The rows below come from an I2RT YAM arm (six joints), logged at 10 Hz.
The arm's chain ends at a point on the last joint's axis. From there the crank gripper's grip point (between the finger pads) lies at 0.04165 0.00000 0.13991 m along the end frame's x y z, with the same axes.
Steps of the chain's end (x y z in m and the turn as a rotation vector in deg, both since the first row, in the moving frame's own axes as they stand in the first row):
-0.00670 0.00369 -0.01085 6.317 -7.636 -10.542
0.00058 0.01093 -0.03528 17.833 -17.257 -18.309
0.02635 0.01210 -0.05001 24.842 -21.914 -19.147
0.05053 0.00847 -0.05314 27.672 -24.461 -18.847
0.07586 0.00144 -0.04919 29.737 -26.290 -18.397
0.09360 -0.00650 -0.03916 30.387 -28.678 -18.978
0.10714 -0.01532 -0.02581 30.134 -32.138 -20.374
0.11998 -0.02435 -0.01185 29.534 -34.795 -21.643
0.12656 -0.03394 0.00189 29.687 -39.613 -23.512
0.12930 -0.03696 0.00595 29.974 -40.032 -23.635
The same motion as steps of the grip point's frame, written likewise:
-0.02763 -0.01775 -0.00786 6.317 -7.636 -10.542
-0.05027 -0.03855 -0.03816 17.833 -17.257 -18.309
-0.03821 -0.05177 -0.06067 24.842 -21.914 -19.147
-0.02055 -0.06060 -0.06786 27.672 -24.461 -18.847
0.00040 -0.07134 -0.06716 29.737 -26.290 -18.397
0.01207 -0.07963 -0.05919 30.387 -28.678 -18.978
0.01675 -0.08616 -0.04776 30.134 -32.138 -20.374
0.02286 -0.09233 -0.03509 29.534 -34.795 -21.643
0.01768 -0.09900 -0.02597 29.687 -39.613 -23.512
0.01940 -0.10233 -0.02270 29.974 -40.032 -23.635

